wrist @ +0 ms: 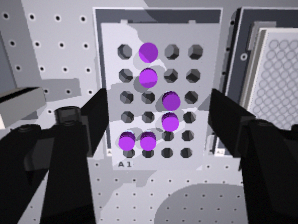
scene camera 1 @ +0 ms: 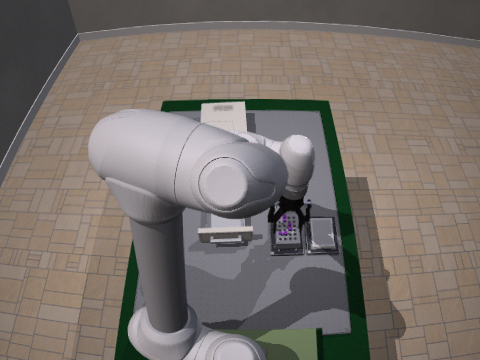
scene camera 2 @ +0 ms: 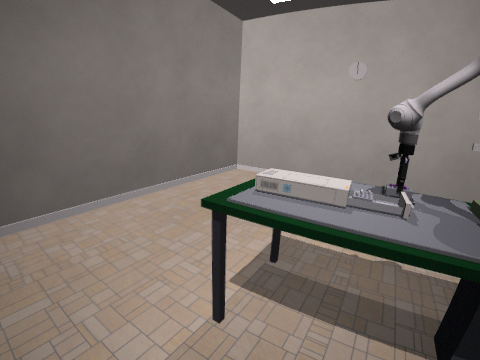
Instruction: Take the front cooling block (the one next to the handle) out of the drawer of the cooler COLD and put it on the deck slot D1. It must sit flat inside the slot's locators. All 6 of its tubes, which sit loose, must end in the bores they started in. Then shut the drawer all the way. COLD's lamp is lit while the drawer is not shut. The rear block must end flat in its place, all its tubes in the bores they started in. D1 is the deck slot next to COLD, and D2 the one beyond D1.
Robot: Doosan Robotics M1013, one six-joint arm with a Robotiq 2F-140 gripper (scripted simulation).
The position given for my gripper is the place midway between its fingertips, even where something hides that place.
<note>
I see my gripper (wrist: 157,102), a cooler COLD (scene camera 2: 327,190) and a cooling block (wrist: 187,69).
The cooler COLD also shows in scene camera 1 (scene camera 1: 229,116).
</note>
